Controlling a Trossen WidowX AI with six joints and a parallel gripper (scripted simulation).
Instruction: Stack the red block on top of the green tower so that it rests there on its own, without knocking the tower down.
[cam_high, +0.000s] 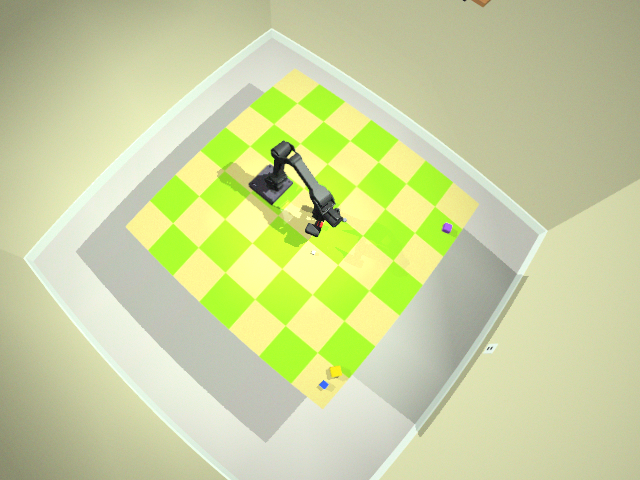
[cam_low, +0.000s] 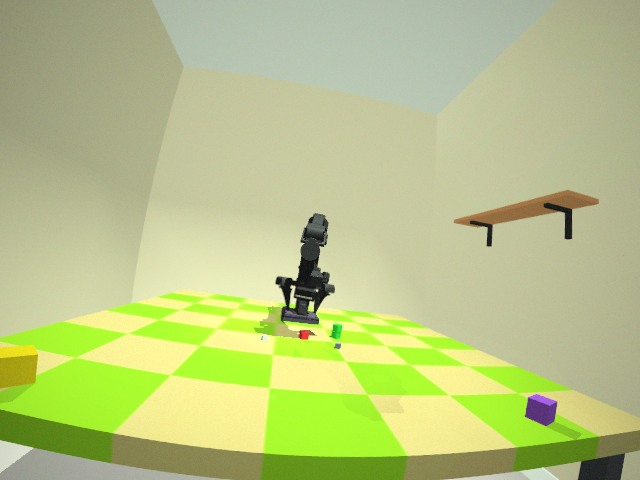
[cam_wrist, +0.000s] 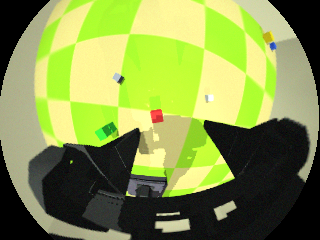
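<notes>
Now: the red block 8 cm below my gripper tip, 2 cm to the left of it and 1 cm behind it. Round my gripper tip: blue block 51 cm to the right, 51 cm ahead, 7 cm below; yellow block 50 cm ahead, 43 cm to the right, 7 cm below; purple block 46 cm ahead, 45 cm to the left, 7 cm below.
</notes>
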